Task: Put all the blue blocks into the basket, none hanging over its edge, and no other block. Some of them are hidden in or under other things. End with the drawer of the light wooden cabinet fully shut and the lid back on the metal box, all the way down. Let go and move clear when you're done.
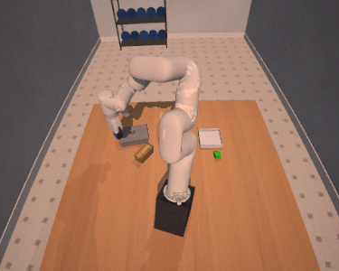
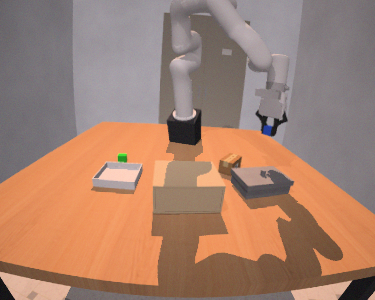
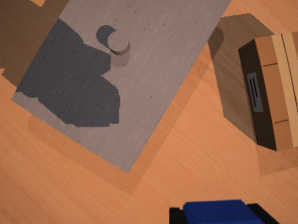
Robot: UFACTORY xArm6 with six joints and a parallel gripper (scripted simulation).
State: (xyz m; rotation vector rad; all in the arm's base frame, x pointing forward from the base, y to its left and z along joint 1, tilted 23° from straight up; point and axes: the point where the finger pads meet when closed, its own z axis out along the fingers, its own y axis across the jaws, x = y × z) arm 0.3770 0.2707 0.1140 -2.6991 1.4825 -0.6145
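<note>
Right now my hand is 2 cm past the white basket, 56 cm to the left of it and 17 cm above it. From my hand the other things lie so: small brown box (5 cm behind, 12 cm to the right, 15 cm below); then grey metal box (11 cm ahead, 8 cm to the right, 16 cm below); then red block (3 cm behind, 14 cm to the right, 17 cm below).
</note>
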